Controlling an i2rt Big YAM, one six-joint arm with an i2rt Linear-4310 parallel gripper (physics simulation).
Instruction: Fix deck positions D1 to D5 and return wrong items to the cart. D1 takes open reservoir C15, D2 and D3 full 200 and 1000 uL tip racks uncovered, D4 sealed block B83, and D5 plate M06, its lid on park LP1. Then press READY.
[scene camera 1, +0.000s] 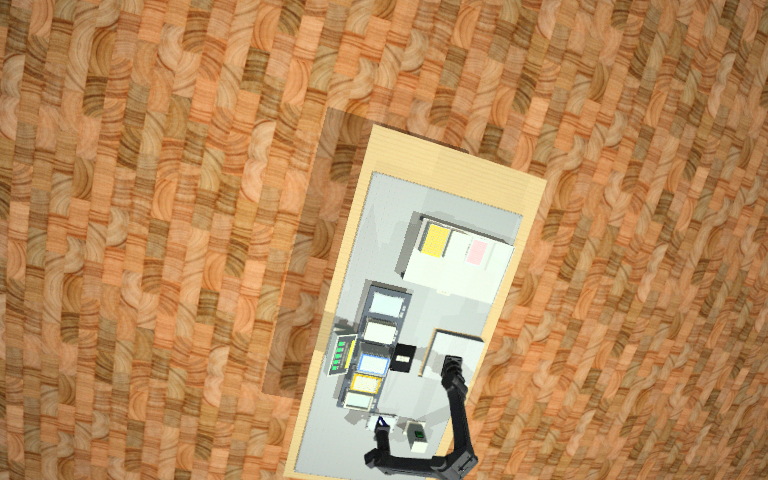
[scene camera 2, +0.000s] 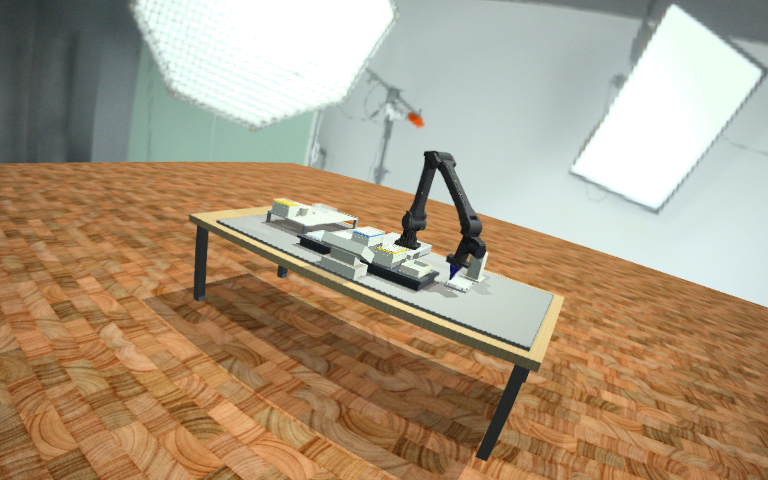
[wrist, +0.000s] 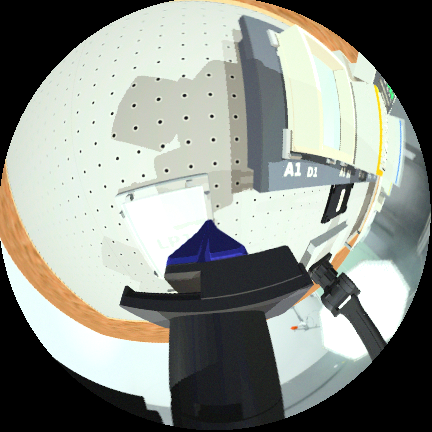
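Seen in the pictures: gripper, fingertip midpoint: (scene camera 1: 380, 416) (scene camera 2: 450, 279) (wrist: 209, 223); arm's base, link origin: (scene camera 1: 451, 366) (scene camera 2: 407, 245) (wrist: 316, 266).
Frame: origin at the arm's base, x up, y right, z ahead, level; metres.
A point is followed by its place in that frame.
Observation:
My gripper (scene camera 1: 380, 422) @(y -0.327, x -0.011, z 0.296 m) (scene camera 2: 453, 272) @(y -0.327, x -0.011, z 0.296 m) (wrist: 209, 223) @(y -0.327, x -0.011, z 0.296 m) is shut with nothing in it. Its blue fingertips point down just over the white lid park LP1 (wrist: 160, 225) @(y -0.378, x -0.011, z 0.310 m) (scene camera 2: 460, 283) @(y -0.377, x -0.011, z 0.301 m), at the near edge of the plate. The dark deck rail (wrist: 261, 132) @(y -0.279, x 0.018, z 0.383 m) holds a row of items. A cream open reservoir (wrist: 318, 104) @(y -0.248, x 0.050, z 0.407 m) (scene camera 1: 358, 400) @(y -0.210, x 0.031, z 0.428 m) sits at D1. After it come a yellow-rimmed tip rack (scene camera 1: 366, 383) @(y -0.078, x 0.080, z 0.415 m) (wrist: 376, 120), a blue-rimmed tip rack (scene camera 1: 374, 365) @(y 0.044, x 0.122, z 0.404 m), a white block (scene camera 1: 379, 332) @(y 0.170, x 0.060, z 0.399 m) and a pale plate (scene camera 1: 387, 306) @(y 0.283, x 0.027, z 0.380 m). The READY box (scene camera 1: 417, 435) @(y -0.361, x 0.063, z 0.108 m) (scene camera 2: 477, 266) @(y -0.405, x 0.039, z 0.135 m) with its green button stands right of the gripper.
The white cart (scene camera 1: 456, 281) @(y 0.445, x 0.031, z 0.095 m) (scene camera 2: 322, 219) @(y 0.451, x 0.031, z 0.134 m) at the far end carries a yellow item (scene camera 1: 435, 240) @(y 0.622, x 0.092, z 0.251 m) and a pink item (scene camera 1: 476, 251) @(y 0.597, x 0.048, z 0.043 m). A black square pad (scene camera 1: 405, 357) @(y 0.014, x -0.022, z 0.233 m) (wrist: 338, 199) @(y -0.012, x -0.020, z 0.251 m) lies beside the deck. A status panel (scene camera 1: 340, 353) @(y 0.067, x 0.094, z 0.555 m) with green lights sits on the deck's other side. A white box (scene camera 1: 467, 343) @(y 0.136, x 0.003, z -0.049 m) stands at the arm's base.

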